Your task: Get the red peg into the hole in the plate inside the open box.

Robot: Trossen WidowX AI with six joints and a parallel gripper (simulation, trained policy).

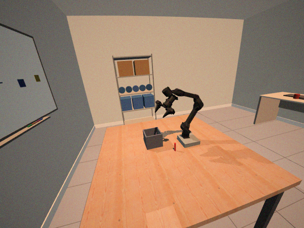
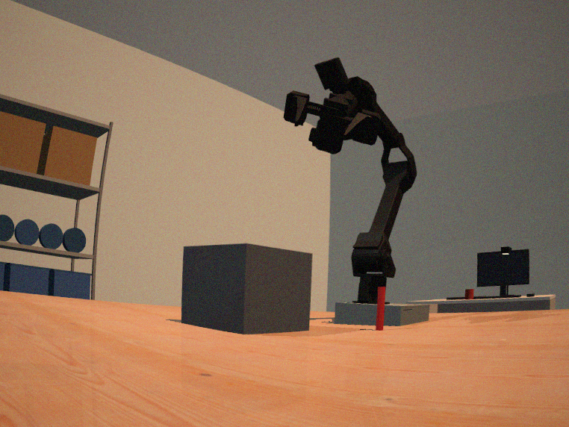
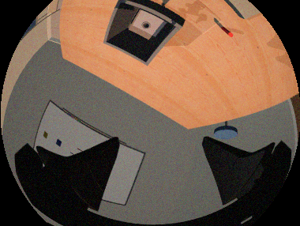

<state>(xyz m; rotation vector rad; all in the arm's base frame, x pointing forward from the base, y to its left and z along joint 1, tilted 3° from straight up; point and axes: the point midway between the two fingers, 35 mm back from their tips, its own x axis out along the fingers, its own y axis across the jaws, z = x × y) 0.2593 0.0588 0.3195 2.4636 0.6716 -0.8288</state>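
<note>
Now: the red peg 12 cm behind my gripper tip, 5 cm to the left of it and 31 cm below it. From my gripper tip the other things lie so: light plate (6 cm ahead, 11 cm to the right, 30 cm below).
</note>
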